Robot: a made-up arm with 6 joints.
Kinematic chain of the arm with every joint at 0, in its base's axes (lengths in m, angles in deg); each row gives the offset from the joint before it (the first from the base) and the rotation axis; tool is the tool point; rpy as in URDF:
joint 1: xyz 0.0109 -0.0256 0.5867 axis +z
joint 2: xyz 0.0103 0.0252 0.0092 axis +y
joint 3: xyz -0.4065 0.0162 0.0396 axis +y
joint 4: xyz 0.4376 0.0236 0.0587 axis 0.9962 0 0.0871
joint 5: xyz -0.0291 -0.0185 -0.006 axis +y
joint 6: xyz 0.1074 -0.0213 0.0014 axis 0.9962 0 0.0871
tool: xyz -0.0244 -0.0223 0.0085 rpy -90 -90 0
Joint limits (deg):
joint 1: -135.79..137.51
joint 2: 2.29..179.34
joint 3: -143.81..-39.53
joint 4: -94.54..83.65
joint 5: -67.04..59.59
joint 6: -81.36..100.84
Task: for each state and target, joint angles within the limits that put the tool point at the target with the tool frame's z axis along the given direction. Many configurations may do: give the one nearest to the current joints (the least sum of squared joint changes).
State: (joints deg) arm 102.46 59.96 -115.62 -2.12 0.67 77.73
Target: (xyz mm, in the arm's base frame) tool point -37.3 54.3 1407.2 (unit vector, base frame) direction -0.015 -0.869 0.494
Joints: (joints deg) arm 118.50 62.51 -120.14 -6.14 5.52 70.77
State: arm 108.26 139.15 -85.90 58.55 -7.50 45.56
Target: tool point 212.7 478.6 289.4 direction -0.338 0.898 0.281
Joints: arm 67.07 150.92 -76.15 30.20 -4.20 18.44
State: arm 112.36 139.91 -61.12 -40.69 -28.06 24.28
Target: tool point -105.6 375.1 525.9 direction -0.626 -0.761 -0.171
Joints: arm 106.03 110.40 -40.68 -21.99 19.86 -14.28
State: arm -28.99 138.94 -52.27 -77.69 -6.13 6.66
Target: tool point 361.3 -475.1 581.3 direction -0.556 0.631 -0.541
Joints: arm -57.59 115.66 -54.98 -87.87 7.32 -9.75
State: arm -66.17 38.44 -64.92 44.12 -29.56 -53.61
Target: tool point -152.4 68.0 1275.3 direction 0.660 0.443 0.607
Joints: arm -34.36 31.18 -94.38 45.12 -50.38 -60.88
